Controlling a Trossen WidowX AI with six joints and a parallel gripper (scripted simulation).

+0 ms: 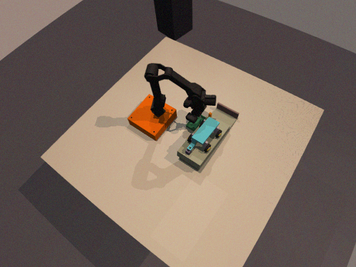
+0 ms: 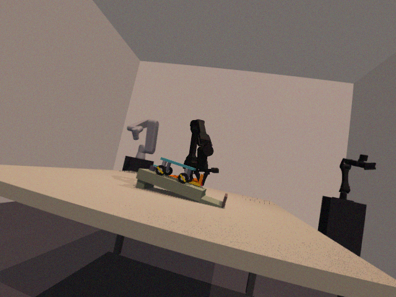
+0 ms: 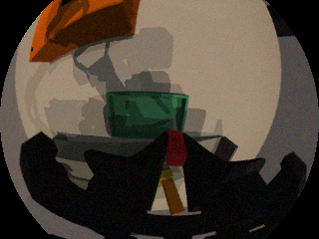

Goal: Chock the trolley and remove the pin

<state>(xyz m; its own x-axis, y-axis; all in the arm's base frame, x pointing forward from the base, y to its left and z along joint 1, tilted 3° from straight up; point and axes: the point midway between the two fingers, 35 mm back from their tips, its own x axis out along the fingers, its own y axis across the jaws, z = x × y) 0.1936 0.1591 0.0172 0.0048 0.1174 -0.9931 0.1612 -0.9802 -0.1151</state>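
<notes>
Now: gripper tip 7 cm above the green tray and 3 cm to the left of it. From my gripper tip the other things lie so: trolley: 14 cm ahead, 11 cm to the right, 5 cm above; then yellow chock: 7 cm ahead, 2 cm above, 1 cm to the right; then red-headed stop pin: right at my gripper tip.
</notes>
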